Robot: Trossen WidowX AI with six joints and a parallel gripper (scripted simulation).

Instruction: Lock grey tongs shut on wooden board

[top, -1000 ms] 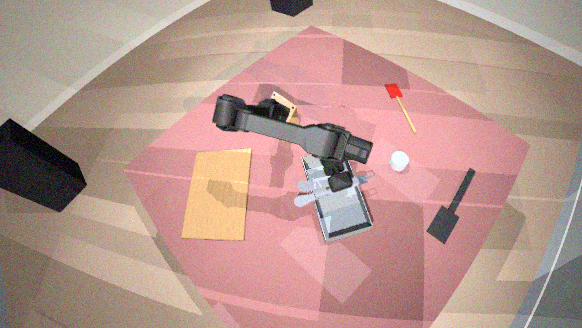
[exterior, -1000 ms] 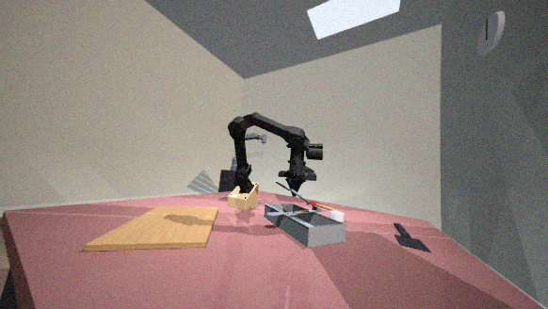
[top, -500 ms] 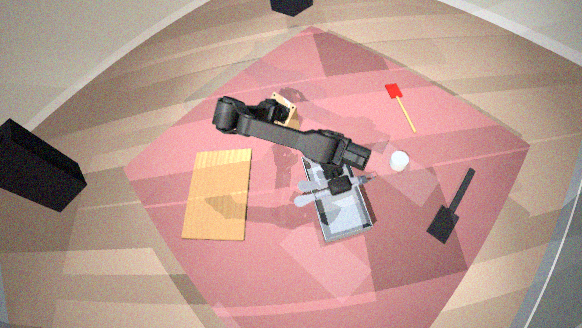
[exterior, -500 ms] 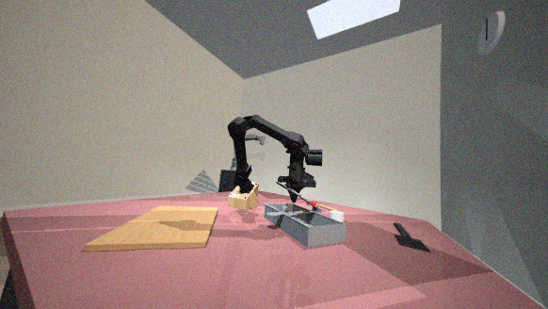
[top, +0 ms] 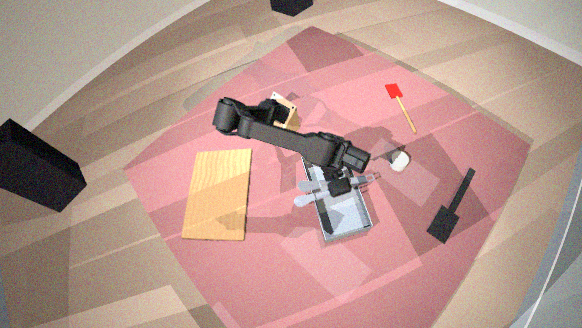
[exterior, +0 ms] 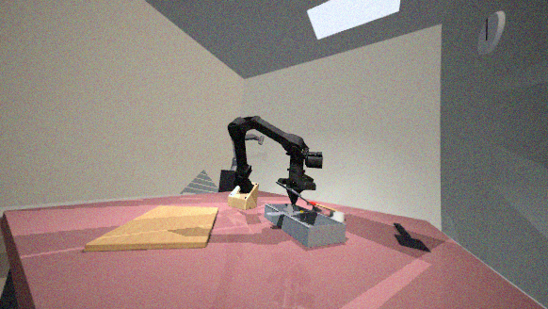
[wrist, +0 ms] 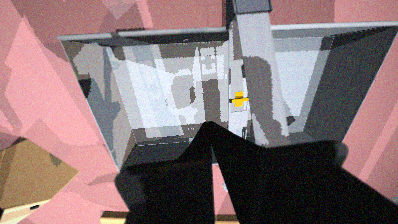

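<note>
The grey roasting tin lies 50 mm below my gripper tip, 30 mm ahead of it and 20 mm to the right of it. From my gripper tip the other things lie so: white cylinder (230 mm to the left, 140 mm ahead, 60 mm below); wooden board (310 mm behind, 280 mm to the right, 70 mm below); black spatula (390 mm ahead, 210 mm to the left, 70 mm below).
</note>
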